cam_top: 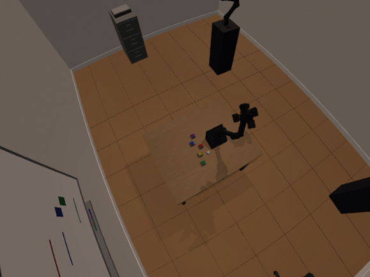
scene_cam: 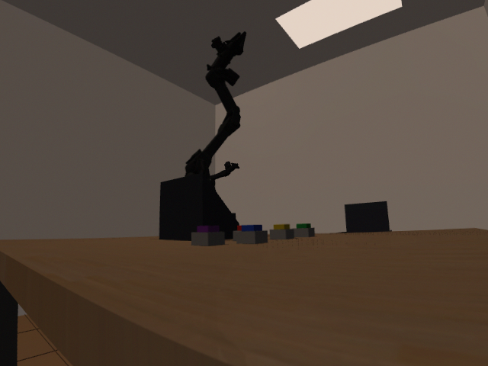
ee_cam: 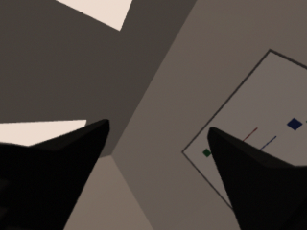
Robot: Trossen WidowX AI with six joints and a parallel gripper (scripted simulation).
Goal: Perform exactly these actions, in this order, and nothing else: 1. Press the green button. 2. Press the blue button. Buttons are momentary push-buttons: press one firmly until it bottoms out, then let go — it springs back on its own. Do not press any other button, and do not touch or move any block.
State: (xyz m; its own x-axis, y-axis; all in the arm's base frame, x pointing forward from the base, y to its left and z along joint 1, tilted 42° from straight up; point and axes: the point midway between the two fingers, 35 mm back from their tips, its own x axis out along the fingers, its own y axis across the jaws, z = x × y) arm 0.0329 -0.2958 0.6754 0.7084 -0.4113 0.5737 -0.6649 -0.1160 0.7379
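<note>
The green button is 840 mm below my gripper tip, 230 mm ahead of it and 40 mm to the right of it. Round my gripper tip: red button: 840 mm below, 220 mm to the right, 160 mm ahead; yellow button: 840 mm below, 210 mm ahead, 130 mm to the right; small white block: 860 mm below, 120 mm ahead, 110 mm to the right.
</note>
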